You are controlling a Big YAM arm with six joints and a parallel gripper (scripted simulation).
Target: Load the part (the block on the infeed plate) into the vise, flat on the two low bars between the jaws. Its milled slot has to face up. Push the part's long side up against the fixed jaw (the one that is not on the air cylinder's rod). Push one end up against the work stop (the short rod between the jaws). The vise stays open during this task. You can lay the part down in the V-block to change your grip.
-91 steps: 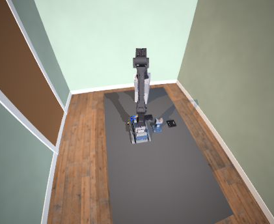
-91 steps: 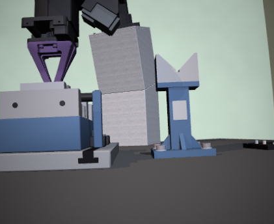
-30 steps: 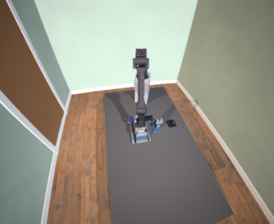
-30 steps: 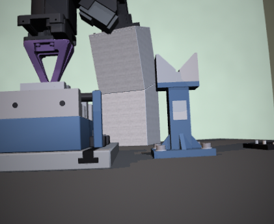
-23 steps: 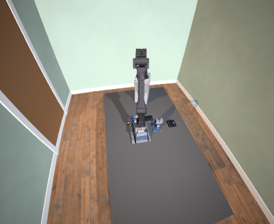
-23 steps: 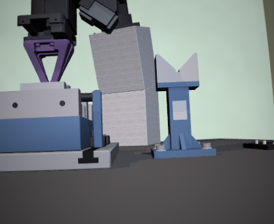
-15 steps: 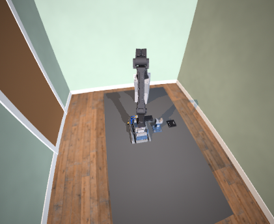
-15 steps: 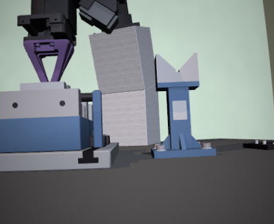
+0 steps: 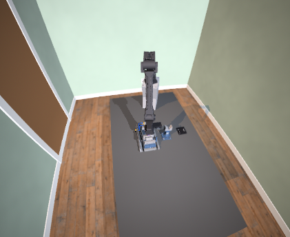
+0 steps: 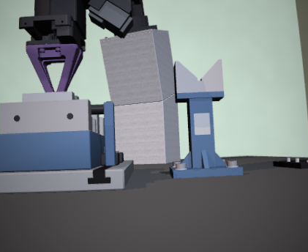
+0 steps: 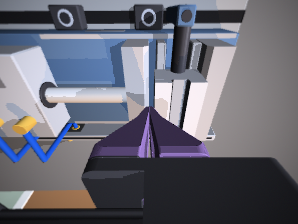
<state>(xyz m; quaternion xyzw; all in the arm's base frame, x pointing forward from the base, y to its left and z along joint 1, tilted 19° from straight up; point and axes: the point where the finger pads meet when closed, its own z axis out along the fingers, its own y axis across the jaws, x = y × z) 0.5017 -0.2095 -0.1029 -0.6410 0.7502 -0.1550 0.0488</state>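
The part is 2 cm ahead of my hand and 1 cm below it. Round my hand: dark work stop rod: 5 cm to the left, 3 cm ahead, 2 cm below; then moving jaw: 3 cm below, 1 cm to the left, 1 cm behind; then fixed jaw: 5 cm ahead, 3 cm below, 1 cm to the right.
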